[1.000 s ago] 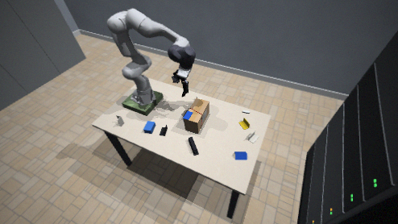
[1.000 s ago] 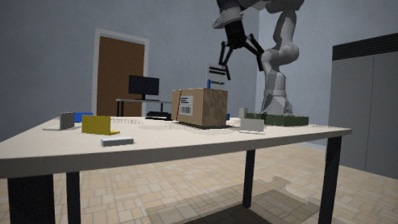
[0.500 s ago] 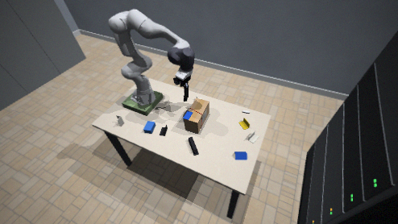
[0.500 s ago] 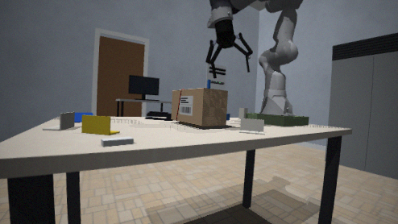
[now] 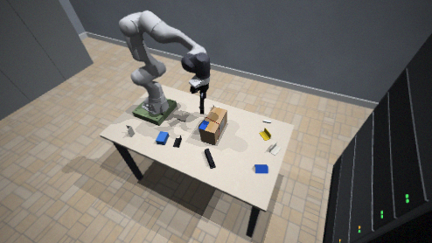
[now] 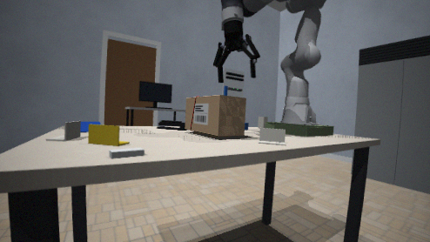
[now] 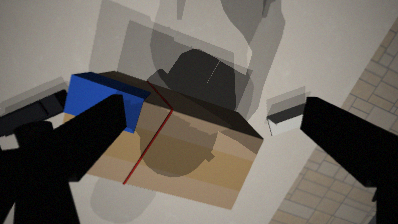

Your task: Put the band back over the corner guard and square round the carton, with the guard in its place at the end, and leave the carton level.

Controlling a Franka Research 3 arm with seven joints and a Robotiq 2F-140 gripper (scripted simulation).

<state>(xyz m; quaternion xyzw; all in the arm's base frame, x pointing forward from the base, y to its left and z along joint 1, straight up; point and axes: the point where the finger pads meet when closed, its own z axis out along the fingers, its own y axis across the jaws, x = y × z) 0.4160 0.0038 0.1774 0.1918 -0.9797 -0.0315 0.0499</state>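
My gripper is now 15 cm above the brown carton, 9 cm short of it and 2 cm to the left of it. Also, from my hand: yellow angle piece: 45 cm ahead, 22 cm below, 10 cm to the left; then white corner guard: 54 cm ahead, 22 cm below.
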